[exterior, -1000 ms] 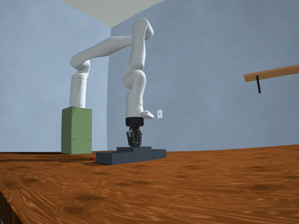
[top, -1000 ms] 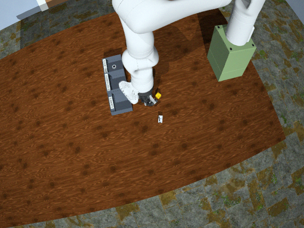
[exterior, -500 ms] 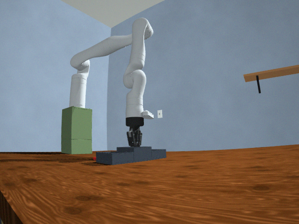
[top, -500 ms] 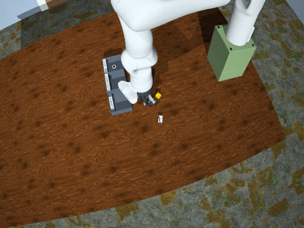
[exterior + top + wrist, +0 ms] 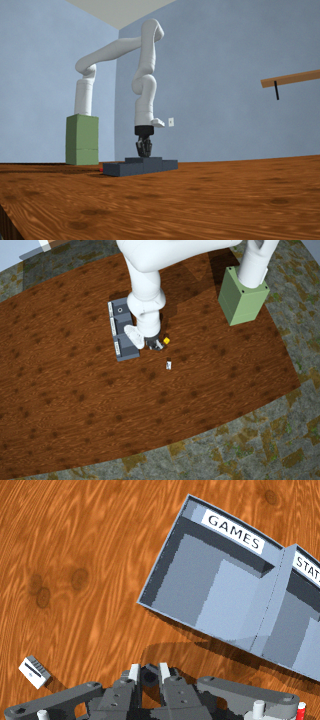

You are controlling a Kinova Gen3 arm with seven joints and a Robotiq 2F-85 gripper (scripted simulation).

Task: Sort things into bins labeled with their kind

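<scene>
My gripper is now 90 mm short of the metal nut, 170 mm to the left of it and 10 mm above it. Round my hand: dark nut: 20 mm below; then yellow die: 60 mm behind, 10 mm below; then white domino: 50 mm behind, 90 mm to the left, 10 mm below.
</scene>
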